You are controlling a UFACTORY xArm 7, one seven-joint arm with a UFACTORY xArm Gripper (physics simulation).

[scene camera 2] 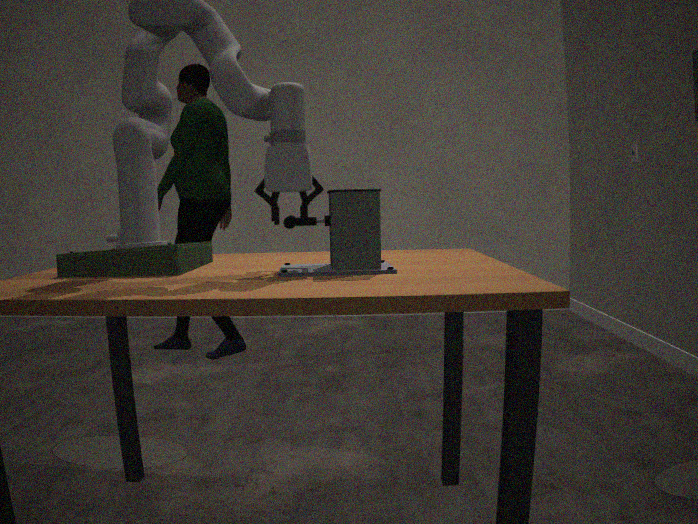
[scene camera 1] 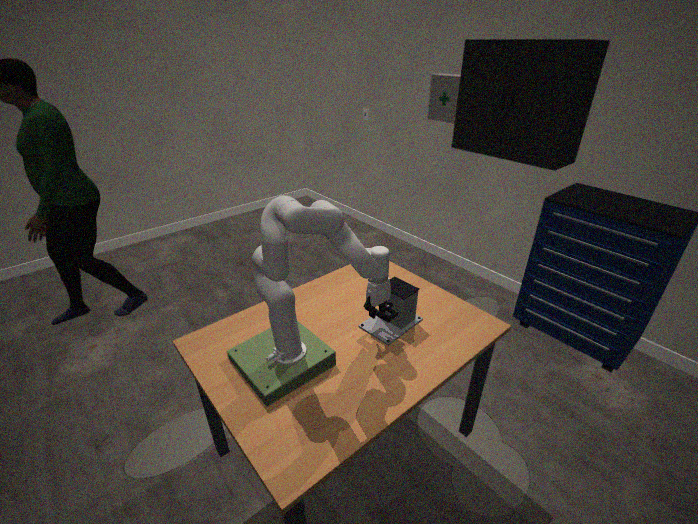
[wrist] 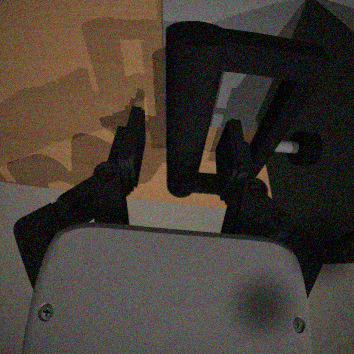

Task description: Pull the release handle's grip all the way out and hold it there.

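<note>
The release handle's black grip (scene camera 1: 389,311) (scene camera 2: 289,222) (wrist: 186,100) is a rectangular loop beside the grey box (scene camera 1: 407,305) (scene camera 2: 355,231) (wrist: 320,205). A short length of pale shaft (scene camera 2: 320,220) (wrist: 286,146) shows between the loop and the box's collar. My gripper (scene camera 1: 379,310) (scene camera 2: 289,218) (wrist: 183,128) points down and is partly open. In the wrist view, its left finger is outside the loop's outer bar and its right finger is at the loop's opening, with gaps on both sides of the bar. In scene camera 1, the fingers are small and dark against the handle.
The box stands on a grey baseplate (scene camera 1: 369,327) (scene camera 2: 292,271) with dark bolts, on the wooden table (scene camera 1: 451,332) (scene camera 2: 451,282). The arm stands on a green block (scene camera 1: 253,363) (scene camera 2: 118,263). A person (scene camera 1: 62,169) (scene camera 2: 200,152) and a blue drawer cabinet (scene camera 1: 592,270) are beyond the table.
</note>
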